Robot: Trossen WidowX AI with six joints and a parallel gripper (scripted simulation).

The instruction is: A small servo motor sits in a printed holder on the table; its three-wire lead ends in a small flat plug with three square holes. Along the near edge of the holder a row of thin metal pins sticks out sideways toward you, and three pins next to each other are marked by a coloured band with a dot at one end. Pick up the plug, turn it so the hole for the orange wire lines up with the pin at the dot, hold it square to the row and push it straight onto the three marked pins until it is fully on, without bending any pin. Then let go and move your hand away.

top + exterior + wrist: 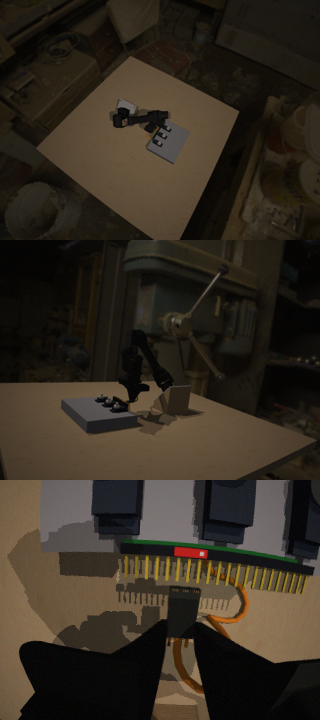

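Right now my gripper tip is 50 mm short of the red band. Also, from my gripper tip: printed holder 200 mm ahead, 50 mm below, 40 mm to the right.
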